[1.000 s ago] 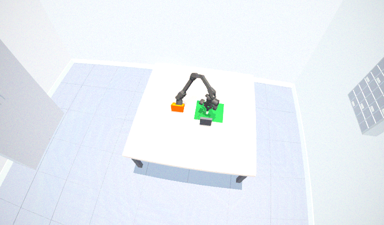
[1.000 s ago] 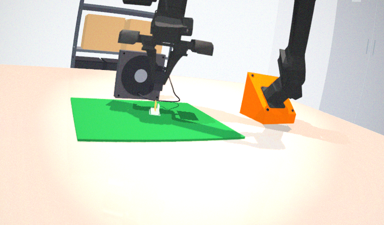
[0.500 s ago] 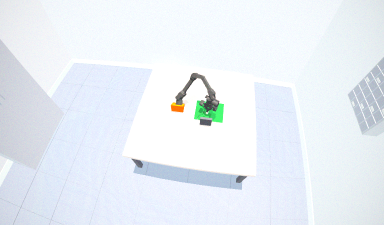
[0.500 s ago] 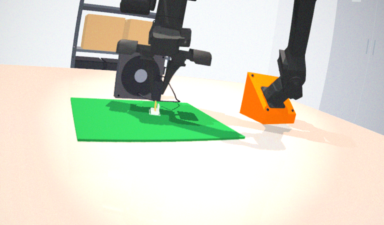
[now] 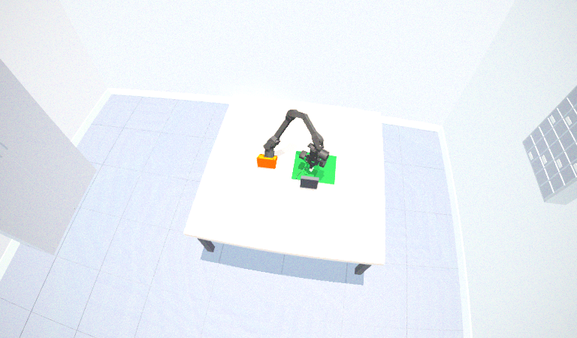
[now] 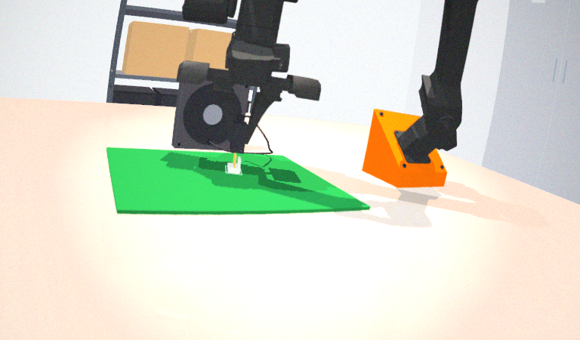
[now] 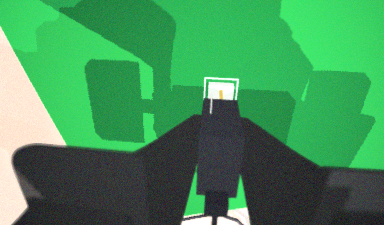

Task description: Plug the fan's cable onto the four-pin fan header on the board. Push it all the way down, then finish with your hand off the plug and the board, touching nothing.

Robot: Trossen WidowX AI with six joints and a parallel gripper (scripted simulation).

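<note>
Right now the dark plug is 1 cm to the right of my gripper tip and 1 cm above it. Also, from my gripper tip: dark fan: 14 cm to the right, 2 cm above, 1 cm behind; then green board: 6 cm below, 2 cm to the left, 2 cm ahead.
</note>
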